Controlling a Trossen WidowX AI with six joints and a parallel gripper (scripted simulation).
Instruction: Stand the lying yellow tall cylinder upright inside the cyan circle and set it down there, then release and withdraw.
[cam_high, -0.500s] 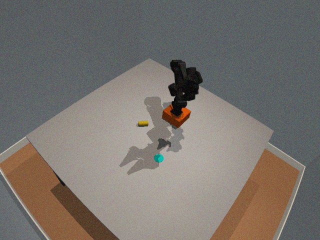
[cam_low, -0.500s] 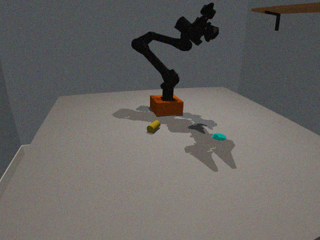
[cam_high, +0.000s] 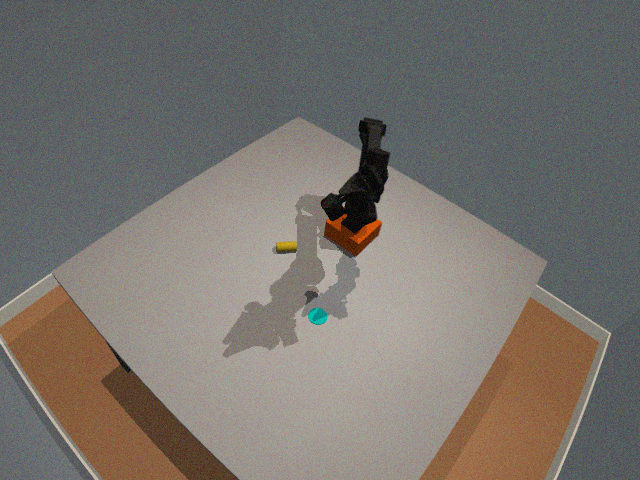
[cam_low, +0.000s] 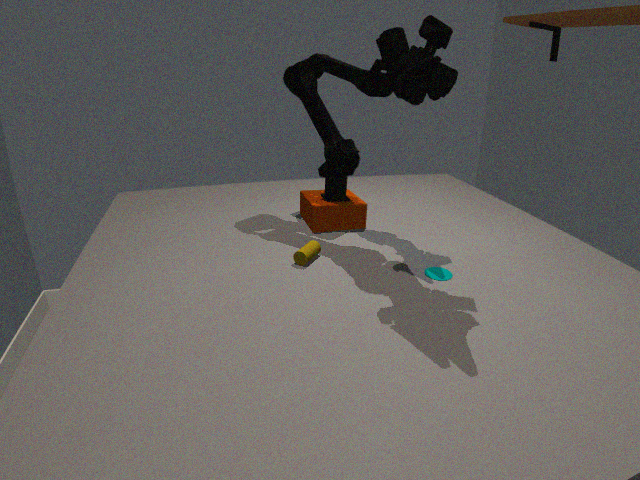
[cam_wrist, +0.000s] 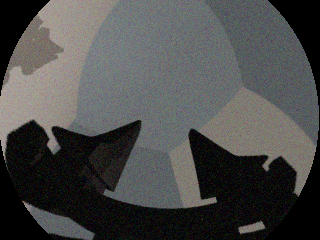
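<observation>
Now: gripper tip 10 cm past the yellow tall cylinder, 22 cm to the left of it and 44 cm above it. From my gripper tip the other things lie so: cyan circle: 3 cm ahead, 3 cm to the left, 45 cm below.
</observation>
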